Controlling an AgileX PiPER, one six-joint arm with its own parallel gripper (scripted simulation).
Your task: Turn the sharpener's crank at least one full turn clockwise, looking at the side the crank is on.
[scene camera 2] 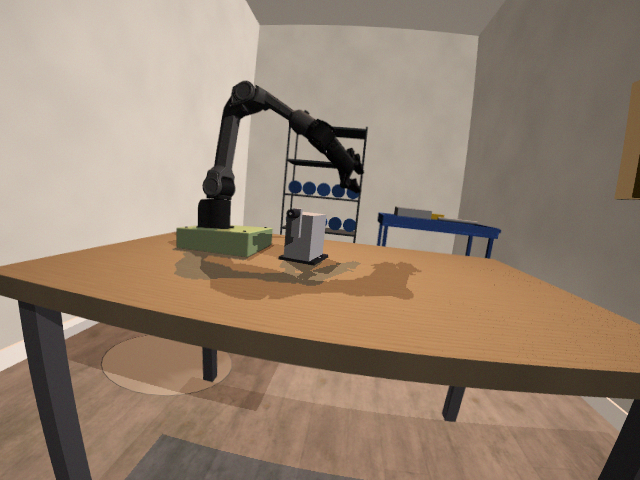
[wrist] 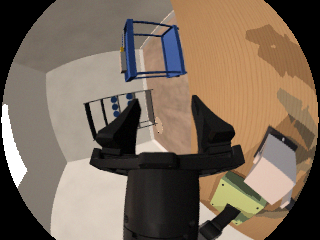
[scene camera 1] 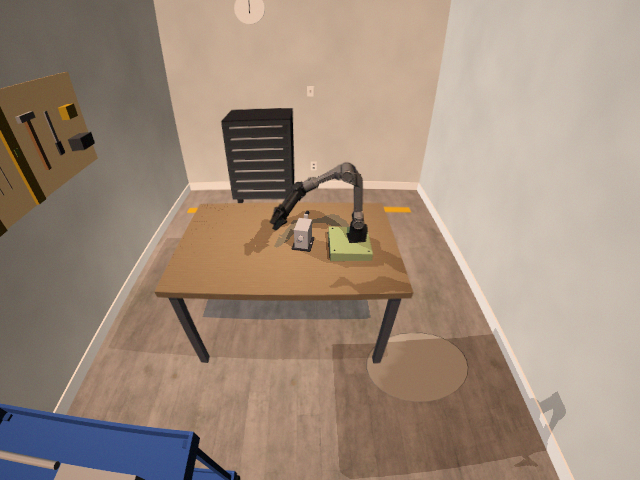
I see my gripper (scene camera 2: 360, 182) and a sharpener (scene camera 2: 304, 241).
My gripper is seen too in the wrist view (wrist: 165, 102).
